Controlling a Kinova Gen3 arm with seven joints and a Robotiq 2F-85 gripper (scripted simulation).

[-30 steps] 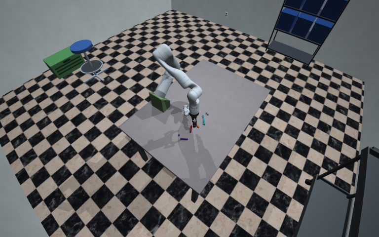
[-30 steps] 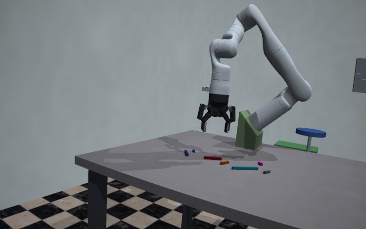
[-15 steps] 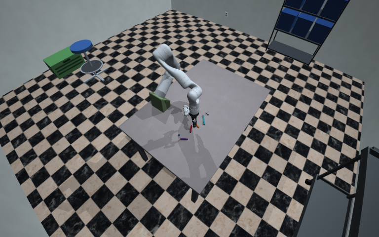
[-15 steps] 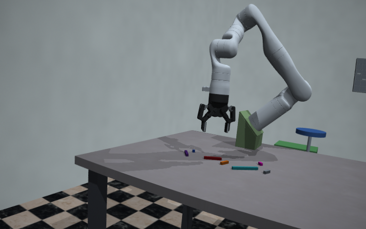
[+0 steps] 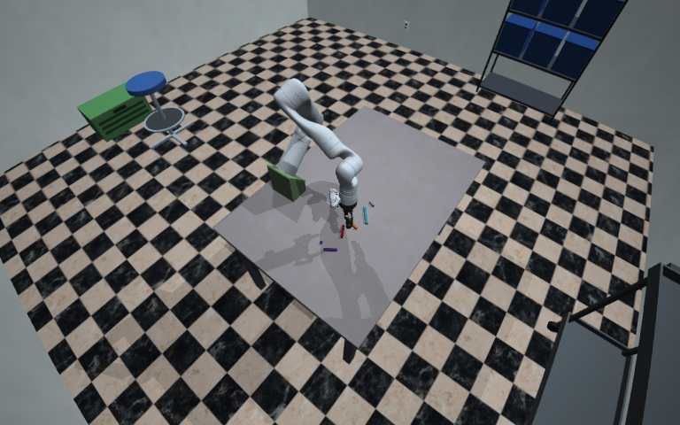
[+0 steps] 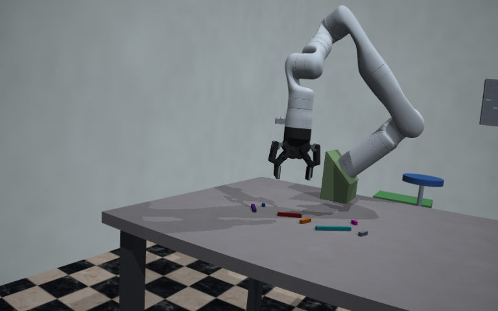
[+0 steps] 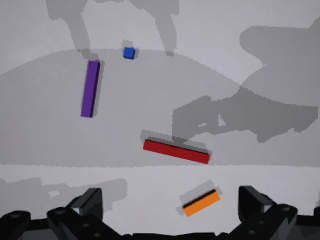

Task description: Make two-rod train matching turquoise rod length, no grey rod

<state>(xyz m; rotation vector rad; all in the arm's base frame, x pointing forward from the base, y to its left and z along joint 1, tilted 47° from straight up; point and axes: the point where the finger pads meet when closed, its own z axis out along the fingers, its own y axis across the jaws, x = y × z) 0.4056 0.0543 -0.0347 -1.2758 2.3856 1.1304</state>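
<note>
Right now the orange rod is 12 cm below my hand and 5 cm to the left of it. Also, from my hand: purple rod (12 cm to the right, 12 cm below, 1 cm ahead); then small blue rod (12 cm to the right, 12 cm below, 4 cm behind); then red rod (12 cm below, 2 cm behind, 1 cm to the right).
</note>
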